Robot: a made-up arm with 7 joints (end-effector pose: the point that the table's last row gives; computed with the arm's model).
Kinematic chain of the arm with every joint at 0, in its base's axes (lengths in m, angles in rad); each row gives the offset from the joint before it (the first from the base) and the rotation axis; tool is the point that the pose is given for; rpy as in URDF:
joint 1: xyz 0 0 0.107 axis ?
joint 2: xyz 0 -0.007 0.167 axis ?
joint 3: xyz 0 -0.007 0.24 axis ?
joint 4: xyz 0 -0.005 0.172 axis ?
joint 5: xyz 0 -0.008 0.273 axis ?
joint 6: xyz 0 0 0.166 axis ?
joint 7: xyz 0 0 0.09 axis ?
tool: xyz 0 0 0 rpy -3.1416 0 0
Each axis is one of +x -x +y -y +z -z.
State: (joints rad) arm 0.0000 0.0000 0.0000 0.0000 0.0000 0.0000 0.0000
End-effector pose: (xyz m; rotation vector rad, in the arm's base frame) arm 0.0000 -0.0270 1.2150 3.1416 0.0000 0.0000
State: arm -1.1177 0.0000 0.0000 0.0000 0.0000 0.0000 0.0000
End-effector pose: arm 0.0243 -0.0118 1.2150 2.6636 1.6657 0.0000
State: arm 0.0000 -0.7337 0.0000 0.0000 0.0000 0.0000 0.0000
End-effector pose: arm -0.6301 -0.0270 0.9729 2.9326 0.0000 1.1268
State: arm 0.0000 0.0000 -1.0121 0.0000 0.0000 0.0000 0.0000
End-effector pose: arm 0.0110 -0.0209 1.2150 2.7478 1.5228 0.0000
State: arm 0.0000 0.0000 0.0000 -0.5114 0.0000 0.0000 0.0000
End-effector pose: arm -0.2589 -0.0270 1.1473 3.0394 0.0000 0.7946
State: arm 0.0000 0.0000 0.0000 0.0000 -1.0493 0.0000 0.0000
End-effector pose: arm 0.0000 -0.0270 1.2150 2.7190 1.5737 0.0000
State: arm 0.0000 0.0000 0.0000 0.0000 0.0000 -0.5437 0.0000
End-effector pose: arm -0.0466 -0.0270 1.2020 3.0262 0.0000 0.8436
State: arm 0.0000 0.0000 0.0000 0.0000 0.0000 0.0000 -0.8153
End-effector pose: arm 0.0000 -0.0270 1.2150 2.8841 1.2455 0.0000
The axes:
joint 1: -z
joint 2: +y
joint 3: -z
joint 4: +y
joint 5: -z
joint 6: +y
joint 7: -z

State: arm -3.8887 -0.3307 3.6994 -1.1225 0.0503 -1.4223 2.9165
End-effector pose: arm -0.3051 0.0485 0.8977 -0.2998 0.8306 -0.1012
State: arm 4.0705 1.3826 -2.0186 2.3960 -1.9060 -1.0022 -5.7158
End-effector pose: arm -0.2588 -0.1619 0.3388 -0.7226 -0.2367 -0.9544
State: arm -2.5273 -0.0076 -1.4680 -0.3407 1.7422 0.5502 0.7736
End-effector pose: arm 0.0871 0.1821 1.1697 1.7790 1.7913 -0.4769
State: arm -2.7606 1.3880 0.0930 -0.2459 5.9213 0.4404 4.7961
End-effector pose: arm -0.8276 0.3368 0.5321 -1.2107 1.3277 -1.4968
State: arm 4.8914 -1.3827 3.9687 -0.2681 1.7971 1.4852 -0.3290
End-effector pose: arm -0.0943 -0.7872 0.5948 1.3736 2.2273 0.0627
